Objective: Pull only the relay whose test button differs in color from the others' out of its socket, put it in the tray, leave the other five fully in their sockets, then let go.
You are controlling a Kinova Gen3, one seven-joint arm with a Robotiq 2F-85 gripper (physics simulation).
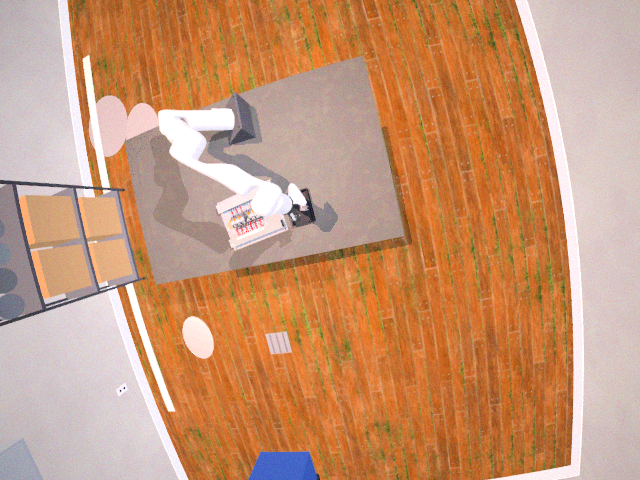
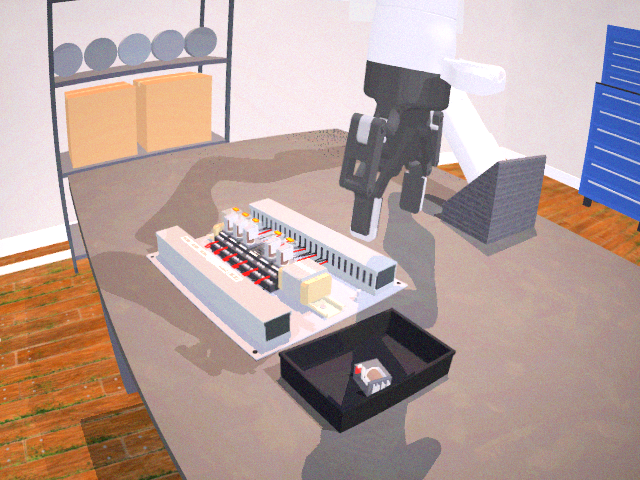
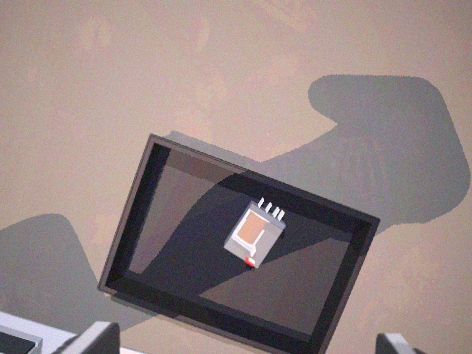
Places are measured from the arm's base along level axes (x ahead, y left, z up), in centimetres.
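Where they show: gripper, fingertip midpoint: (image 2: 388,223); arm's base, link origin: (image 1: 231,120) (image 2: 490,181).
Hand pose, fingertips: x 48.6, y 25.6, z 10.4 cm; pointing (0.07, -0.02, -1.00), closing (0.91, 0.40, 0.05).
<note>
Each offset is from my fingertips to the top centre of the thing. "pt": to the spot under its first point.
The relay with the red button {dz -16.7, dx +0.4, dy +1.3 cm} (image 2: 373,376) (image 3: 255,234) lies on its side inside the black tray {dz -15.6, dx -0.3, dy -0.5 cm} (image 2: 310,395) (image 3: 125,215) (image 1: 311,206), its pins pointing to one side. My gripper (image 2: 391,214) (image 3: 246,344) is open and empty, its fingertips wide apart, clearly above the table and tray height. Five relays with orange buttons stand upright in the socket row on the panel {pt dz -18.8, dx -8.1, dy -13.1 cm} (image 2: 361,304); the nearest of them {dz -12.1, dx -1.6, dy -22.7 cm} (image 2: 284,255) is beside the terminal block. A gap shows between the group of three and the group of two. Their exact seating depth is too small to tell.
Two grey wire ducts {dz -14.8, dx +8.5, dy -25.4 cm} (image 2: 222,279) {dz -14.8, dx -10.1, dy -29.0 cm} (image 2: 320,240) flank the sockets. The beige terminal block {dz -14.4, dx -2.4, dy -18.7 cm} (image 2: 315,289) is at the tray end of the row. The arm's dark wedge base (image 2: 514,201) (image 1: 242,118) stands on the table. A shelf rack (image 2: 227,98) is behind.
</note>
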